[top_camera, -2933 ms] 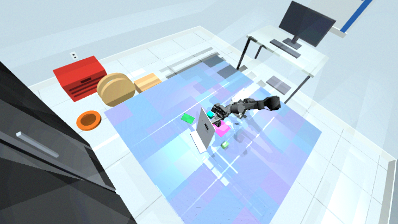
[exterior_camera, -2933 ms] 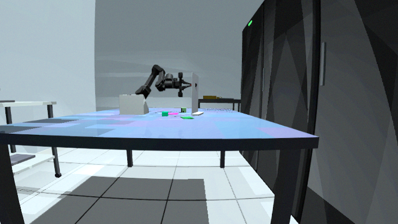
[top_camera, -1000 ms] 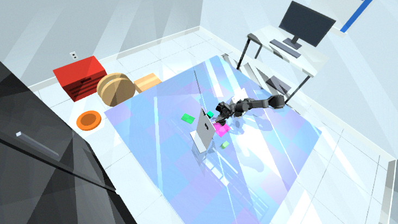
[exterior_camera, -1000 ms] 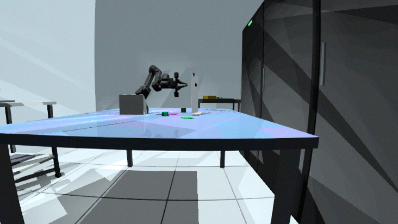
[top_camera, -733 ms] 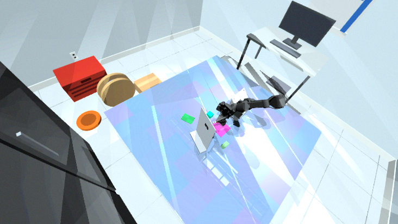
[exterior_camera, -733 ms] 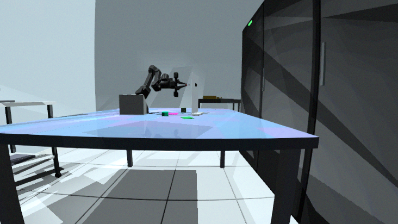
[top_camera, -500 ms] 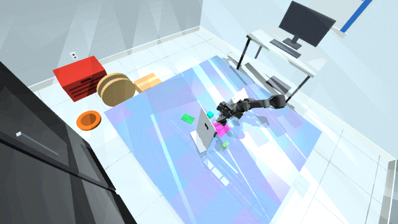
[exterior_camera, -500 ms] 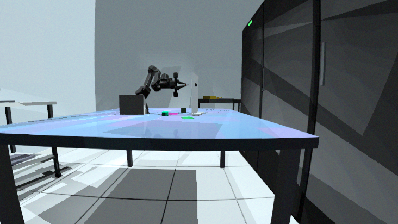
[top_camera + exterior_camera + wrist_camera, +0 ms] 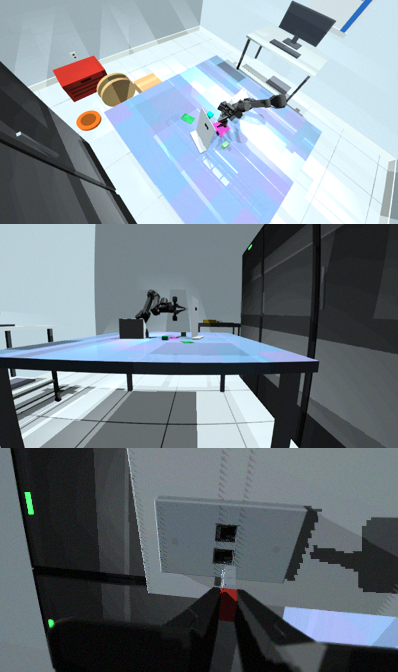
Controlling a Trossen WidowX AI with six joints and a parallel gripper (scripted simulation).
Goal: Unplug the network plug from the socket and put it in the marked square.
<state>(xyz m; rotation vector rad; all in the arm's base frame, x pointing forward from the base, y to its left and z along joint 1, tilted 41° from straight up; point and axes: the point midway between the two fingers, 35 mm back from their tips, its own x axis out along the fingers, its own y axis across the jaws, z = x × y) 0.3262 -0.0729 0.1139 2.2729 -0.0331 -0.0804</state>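
Right now the flat magenta square is 23 cm below my gripper tip and 12 cm behind it. Also, from my gripper tip: cyan cube 21 cm below, 14 cm to the right, 14 cm behind; then plug 1 cm ahead; then grey upright panel 9 cm below, 8 cm ahead, 3 cm to the right.
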